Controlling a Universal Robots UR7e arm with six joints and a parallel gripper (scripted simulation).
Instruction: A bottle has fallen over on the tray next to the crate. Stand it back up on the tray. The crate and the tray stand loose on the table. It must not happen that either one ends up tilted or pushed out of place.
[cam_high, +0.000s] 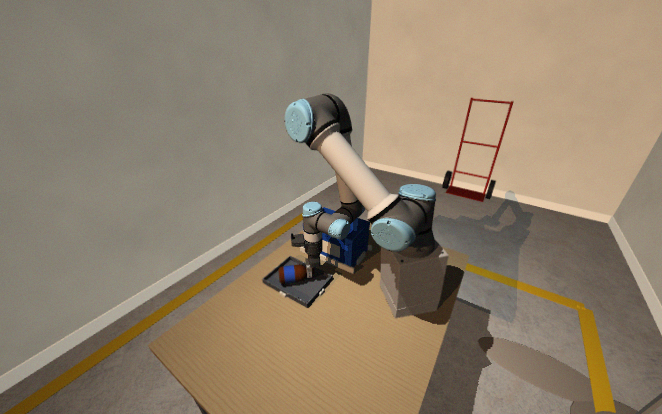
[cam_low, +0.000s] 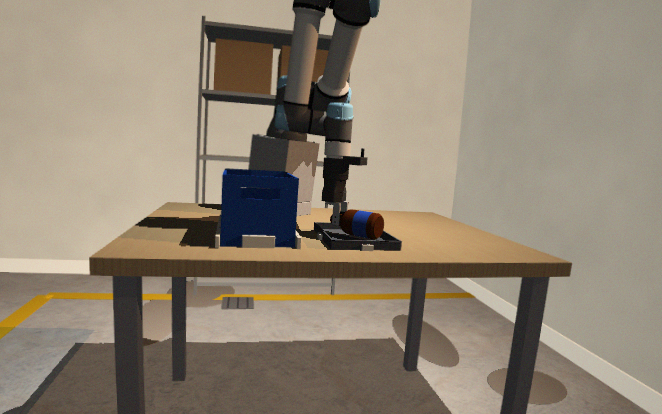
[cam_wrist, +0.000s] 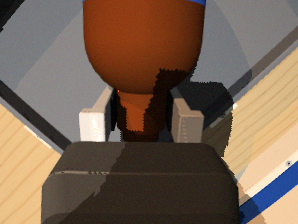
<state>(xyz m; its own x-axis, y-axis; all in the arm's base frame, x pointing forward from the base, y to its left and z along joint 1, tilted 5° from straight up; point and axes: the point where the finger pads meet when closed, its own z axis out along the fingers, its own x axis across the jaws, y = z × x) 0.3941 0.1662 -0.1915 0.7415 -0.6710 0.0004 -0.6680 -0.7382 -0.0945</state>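
The brown bottle is 3 cm ahead of my hand, 4 cm to the left of it and 1 cm below it. The rest, counted from my hand: tray: 3 cm ahead, 4 cm to the left, 4 cm below; then blue crate: 2 cm ahead, 24 cm to the right, 3 cm above.
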